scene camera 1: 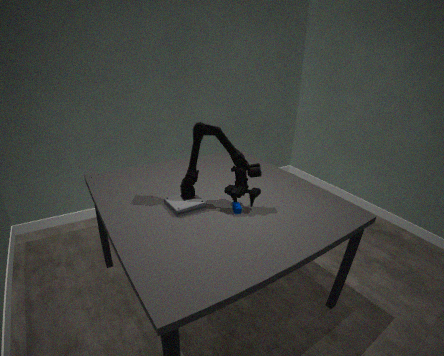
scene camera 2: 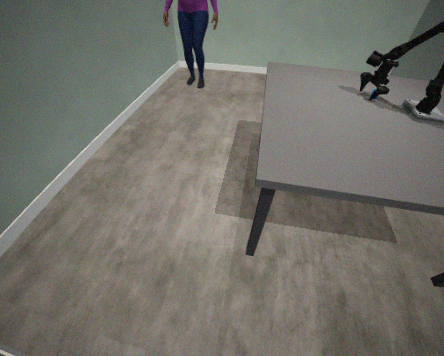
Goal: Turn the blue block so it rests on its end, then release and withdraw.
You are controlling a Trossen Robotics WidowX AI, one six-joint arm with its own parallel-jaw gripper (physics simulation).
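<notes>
The small blue block (scene camera 1: 237, 208) (scene camera 2: 373, 94) is on the table, low beneath my gripper. In the scene camera 1 view it looks slightly taller than wide, but it is too small to tell for sure which face it rests on. My gripper (scene camera 1: 244, 204) (scene camera 2: 366, 95) points down with its fingers wide open and nothing held. In the scene camera 1 view the block is by the left finger, which is partly hidden behind it. In the scene camera 2 view a finger covers part of the block. I cannot tell whether finger and block touch.
The grey table (scene camera 1: 225, 260) (scene camera 2: 320, 145) carries the arm's pale base plate (scene camera 1: 180, 206) (scene camera 2: 425, 116), left of the block in the scene camera 1 view. A person (scene camera 2: 193, 32) in a purple top and dark blue trousers stands on the floor by the far wall.
</notes>
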